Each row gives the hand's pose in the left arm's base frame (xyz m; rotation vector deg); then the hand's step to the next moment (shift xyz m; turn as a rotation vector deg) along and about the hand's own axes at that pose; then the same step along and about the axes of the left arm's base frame.
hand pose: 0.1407 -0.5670 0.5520 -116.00 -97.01 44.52
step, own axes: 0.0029 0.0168 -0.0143 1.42 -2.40 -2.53
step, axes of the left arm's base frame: 0.0222 0.0003 0.0002 -0.06 2.00 3.19
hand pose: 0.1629 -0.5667 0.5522 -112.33 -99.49 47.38
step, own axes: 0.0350 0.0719 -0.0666 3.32 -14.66 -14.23
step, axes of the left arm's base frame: 0.0998 0.0294 -0.0022 -1.49 6.83 19.48
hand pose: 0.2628 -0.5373 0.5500 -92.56 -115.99 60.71
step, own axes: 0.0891 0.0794 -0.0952 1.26 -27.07 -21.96
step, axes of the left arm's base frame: 0.0916 0.1217 -0.0106 -4.21 6.58 33.99
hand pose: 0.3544 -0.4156 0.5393 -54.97 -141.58 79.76
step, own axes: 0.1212 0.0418 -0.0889 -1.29 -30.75 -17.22
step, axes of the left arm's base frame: -0.0389 0.1510 -0.0054 -5.87 0.32 34.77
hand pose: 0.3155 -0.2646 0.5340 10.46 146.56 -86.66
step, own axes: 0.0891 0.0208 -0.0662 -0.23 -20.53 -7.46
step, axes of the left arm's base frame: -0.0885 0.0700 -0.0045 -4.22 -3.31 21.18
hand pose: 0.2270 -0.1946 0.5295 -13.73 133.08 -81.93
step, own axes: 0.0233 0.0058 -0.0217 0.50 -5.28 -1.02
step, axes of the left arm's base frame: -0.0299 0.0123 -0.0023 -1.21 -1.78 4.95
